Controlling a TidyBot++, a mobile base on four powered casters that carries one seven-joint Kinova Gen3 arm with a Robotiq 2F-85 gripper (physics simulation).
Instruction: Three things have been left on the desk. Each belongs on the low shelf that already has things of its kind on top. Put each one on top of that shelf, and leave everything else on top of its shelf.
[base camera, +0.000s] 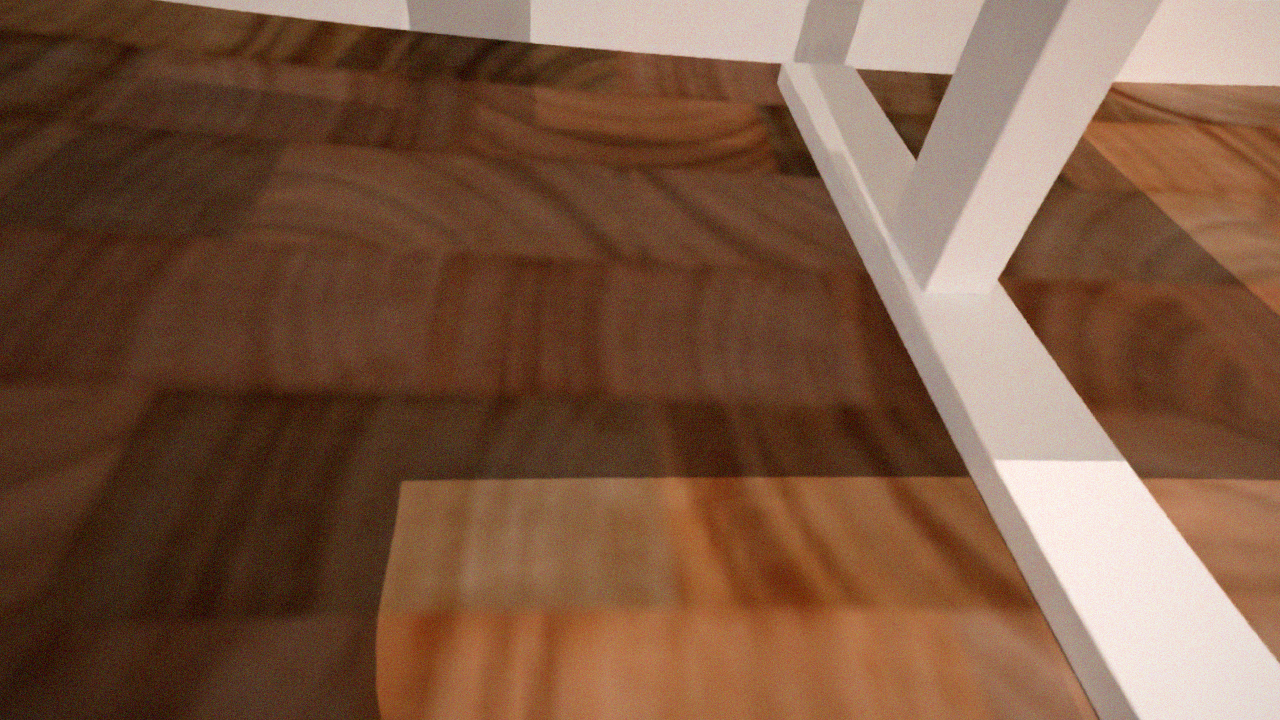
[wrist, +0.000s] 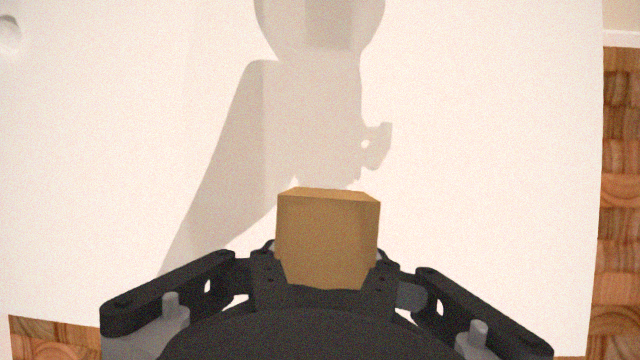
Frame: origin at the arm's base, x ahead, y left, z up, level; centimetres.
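Seen in the pictures: gripper, fingertip midpoint: (wrist: 324, 250).
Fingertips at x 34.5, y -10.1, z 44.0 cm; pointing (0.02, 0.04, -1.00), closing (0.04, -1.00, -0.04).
Note:
Offsets run from my fingertips to a thing's middle. "spot": to the spot under its first point. Level surfaces: height alone.
An orange-brown block @(dy -0.1, dx -0.2, dz +2.0 cm) (wrist: 327, 237) is between the fingers of my gripper (wrist: 324, 250) in the wrist view. The gripper is shut on it, and the block looks square to the fingers. Block and gripper are above the white desk top @(dz -11.6 cm) (wrist: 475, 150), which shows wide around them with the arm's shadow on it. The block's lower part is hidden. In the base camera view a white leg @(spot: dy -14.6, dx +18.7, dz -71.3 cm) (base camera: 1002, 170) and its foot bar (base camera: 1029, 385) stand on the floor. The low shelves do not show in either view.
The desk's right edge runs down the right of the wrist view, with wood floor @(dz -83.7 cm) (wrist: 620, 225) beyond it. A small pale round thing @(spot: dy +47.1, dx +19.9, dz -10.2 cm) (wrist: 9, 32) is at the upper left on the desk. A white wall (base camera: 626, 26) stands behind the floor in the base view.

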